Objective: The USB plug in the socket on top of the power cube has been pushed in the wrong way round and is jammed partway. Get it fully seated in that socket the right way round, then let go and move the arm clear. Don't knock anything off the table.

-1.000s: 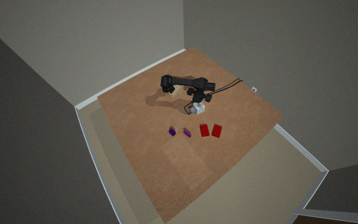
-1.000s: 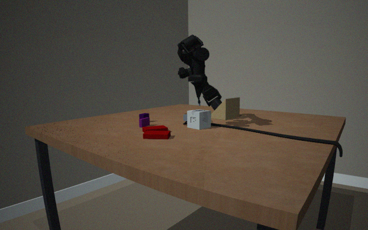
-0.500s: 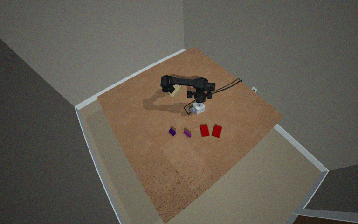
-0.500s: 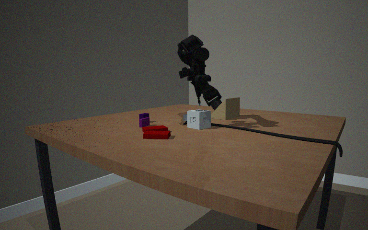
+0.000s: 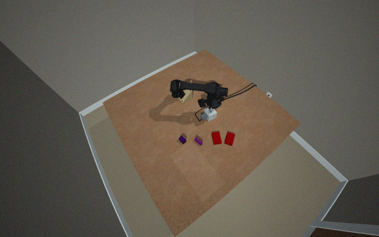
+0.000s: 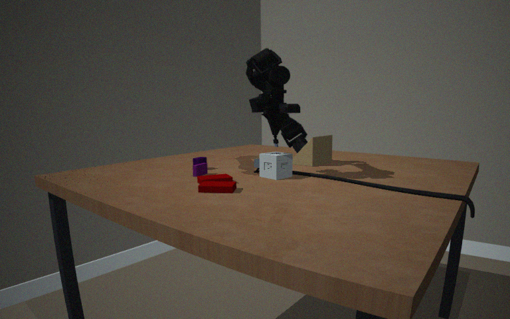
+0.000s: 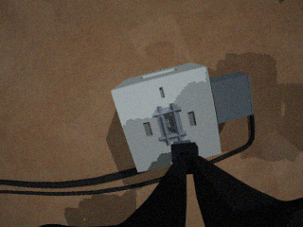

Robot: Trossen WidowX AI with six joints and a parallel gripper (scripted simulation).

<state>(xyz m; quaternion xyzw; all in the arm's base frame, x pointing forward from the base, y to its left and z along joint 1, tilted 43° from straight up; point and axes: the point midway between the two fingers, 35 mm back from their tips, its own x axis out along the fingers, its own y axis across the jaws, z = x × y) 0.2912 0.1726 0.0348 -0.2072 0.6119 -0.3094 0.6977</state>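
Now: gripper tip 2 cm above the USB plug.
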